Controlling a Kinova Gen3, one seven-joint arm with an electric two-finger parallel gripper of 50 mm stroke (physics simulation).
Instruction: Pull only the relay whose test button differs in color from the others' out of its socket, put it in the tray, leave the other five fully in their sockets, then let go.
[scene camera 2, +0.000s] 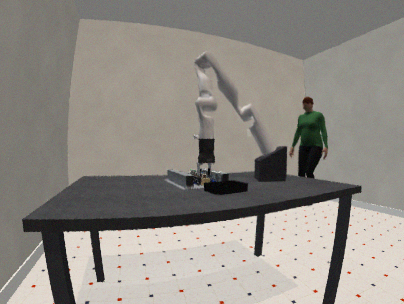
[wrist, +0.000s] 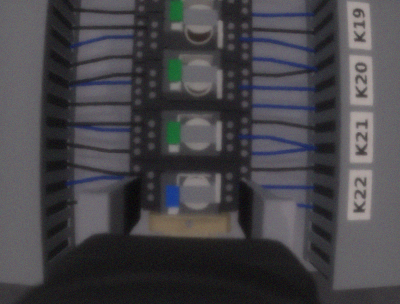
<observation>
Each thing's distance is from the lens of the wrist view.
my gripper (wrist: 189, 200): 19 cm
relay (wrist: 185, 193): 17 cm
panel (wrist: 117, 162): 24 cm
The marked spots on the panel and the relay are 8 cm apart.
</observation>
